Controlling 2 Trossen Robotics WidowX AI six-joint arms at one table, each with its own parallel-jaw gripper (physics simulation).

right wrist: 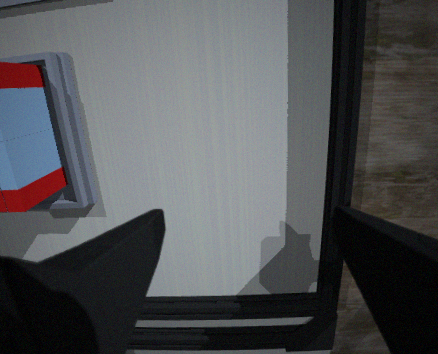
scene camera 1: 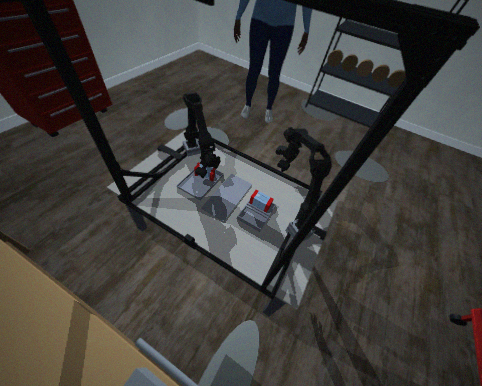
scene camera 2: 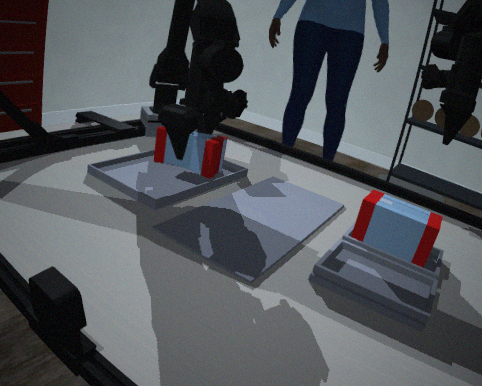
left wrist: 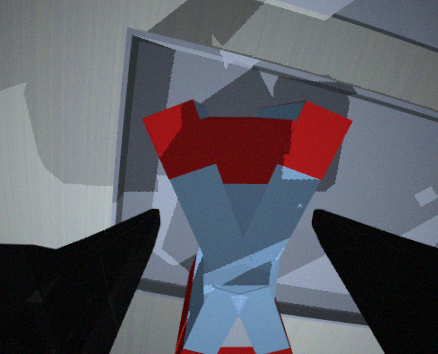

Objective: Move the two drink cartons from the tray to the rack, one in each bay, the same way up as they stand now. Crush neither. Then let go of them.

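Frame: origin at the left arm's base, x ahead, y down, z left, level; metres.
Seen in the pictures: left gripper, between the fingertips: (scene camera 2: 191, 154) (left wrist: 236, 216); right gripper, between the fingertips: (right wrist: 248, 218) (scene camera 2: 446, 142); left arm's base, origin of its link: (scene camera 1: 191, 144).
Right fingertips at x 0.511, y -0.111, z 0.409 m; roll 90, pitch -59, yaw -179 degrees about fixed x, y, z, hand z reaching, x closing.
Observation:
Pixels of each thing's top centre, then the offset from my right fingertips to it.
- tray, centre of its top: (left wrist: 303, 222) (scene camera 2: 171, 166) (scene camera 1: 200, 179) dz -0.455, dx -0.220, dy +0.150 m
- carton, centre of its top: (scene camera 2: 404, 208) (scene camera 1: 262, 197) dz -0.194, dx +0.092, dy +0.088 m
- rack, centre of its top: (scene camera 2: 389, 257) (scene camera 1: 257, 210) dz -0.237, dx +0.127, dy +0.146 m
One blue carton with red ends and a pinched middle (scene camera 1: 212, 174) (scene camera 2: 195, 159) (left wrist: 245, 150) stands upright in the tray (scene camera 1: 186, 191) (scene camera 2: 122, 189) (left wrist: 120, 125), at its far side in scene camera 2. My left gripper (scene camera 1: 208, 170) (scene camera 2: 194, 147) (left wrist: 236, 216) is open, its fingers lowered on either side of this carton, with gaps in the left wrist view. Another carton (scene camera 1: 261, 201) (scene camera 2: 397, 225) (right wrist: 25, 120) stands upright in the far bay of the rack (scene camera 1: 248, 223) (scene camera 2: 370, 296) (right wrist: 75, 135); the near bay is empty. My right gripper (scene camera 1: 283, 167) (right wrist: 248, 218) is open and empty, high above the table's far edge.
A thin flat grey plate (scene camera 1: 232, 190) (scene camera 2: 300, 205) lies on the table between tray and rack. Black frame rails (scene camera 1: 225, 260) (right wrist: 345, 125) edge the table, and dark posts rise around it. A person (scene camera 1: 270, 50) (scene camera 2: 327, 65) stands beyond the far edge.

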